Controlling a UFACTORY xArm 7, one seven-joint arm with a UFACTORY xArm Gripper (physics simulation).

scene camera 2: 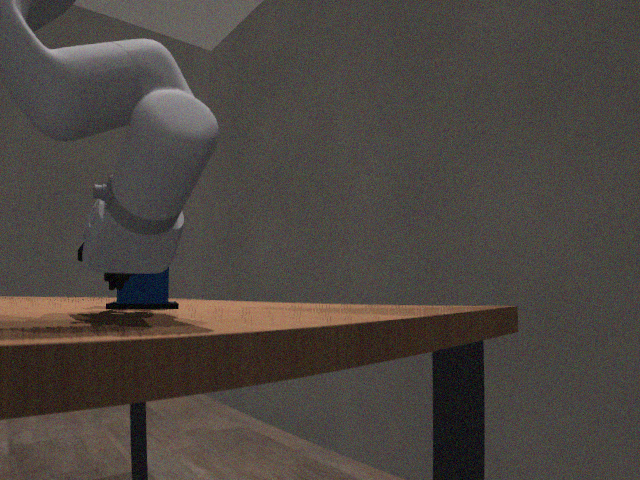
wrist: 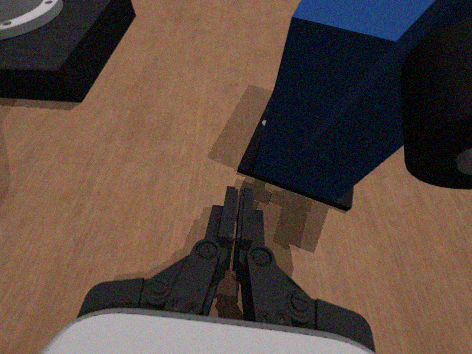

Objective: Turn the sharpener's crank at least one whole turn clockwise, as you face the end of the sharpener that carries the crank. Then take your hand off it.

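Places are measured from the arm's base along level axes (x ahead, y left, z up), in millimetres.
Pixels of known places: gripper, fingertip midpoint: (scene camera 2: pixel 114 280) (wrist: pixel 237 204); arm's base, origin of the base link: (wrist: pixel 8 14).
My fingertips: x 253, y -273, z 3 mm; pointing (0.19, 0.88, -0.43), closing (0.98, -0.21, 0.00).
For each thing: its top centre in the pictures, then the offset to it from my fingertips. "*": a spot on its surface instead. Level surfaces: height alone.
- blue sharpener, surface spot: (wrist: pixel 325 110) * dx +47, dy +28, dz +51 mm
- crank's black knob, surface spot: (wrist: pixel 442 100) * dx +31, dy -21, dz +99 mm
- wooden table, its level: dz -41 mm
The blue sharpener (scene camera 2: pixel 149 288) (wrist: pixel 325 110) stands upright on its thin black base plate (scene camera 2: pixel 170 305) (wrist: pixel 345 204). In the wrist view its dark end face is toward my gripper. The crank's black knob (wrist: pixel 442 100) is large at the right edge, beside the upper part of the body, and is cut off by the frame; the crank arm cannot be made out. My gripper (scene camera 2: pixel 117 283) (wrist: pixel 237 204) is shut and empty. Its fingertips point at the foot of the sharpener, low over the table, left of the knob in the wrist view. In the scene view the wrist hides the sharpener's top.
The wooden table (scene camera 2: pixel 310 320) (wrist: pixel 125 200) carries the sharpener, and its right edge shows in the scene view. A black mounting block (wrist: pixel 70 55) with a pale metal flange (wrist: pixel 30 22) is at the upper left of the wrist view. Shadows fall around the fingers.
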